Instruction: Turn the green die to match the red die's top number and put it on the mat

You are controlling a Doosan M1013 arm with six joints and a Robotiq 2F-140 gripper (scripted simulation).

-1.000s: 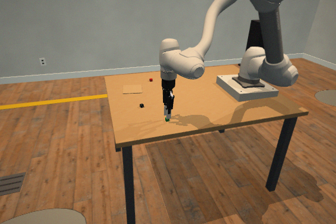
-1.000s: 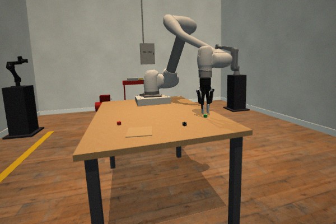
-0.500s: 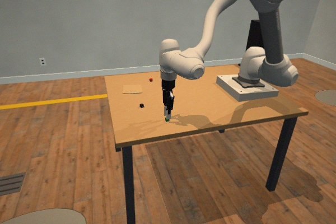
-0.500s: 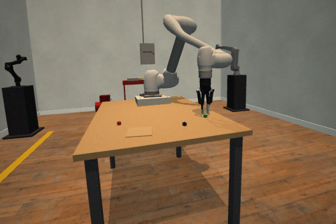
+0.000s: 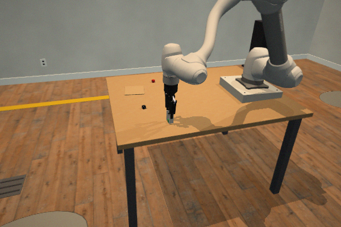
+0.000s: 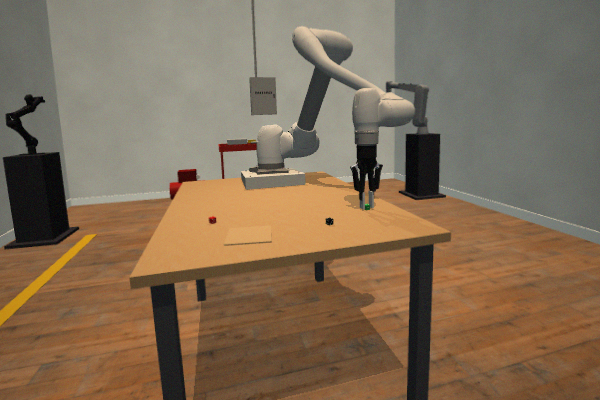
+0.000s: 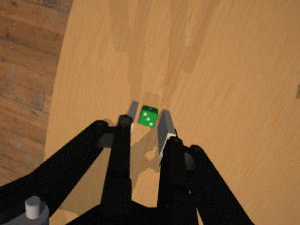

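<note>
Right now my hand is 30 mm above the green die. The rest, counted from my hand: black die (190 mm to the right, 120 mm ahead, 30 mm below); then tan mat (460 mm to the right, 150 mm ahead, 40 mm below); then red die (590 mm to the right, 30 mm below, 20 mm behind).
</note>
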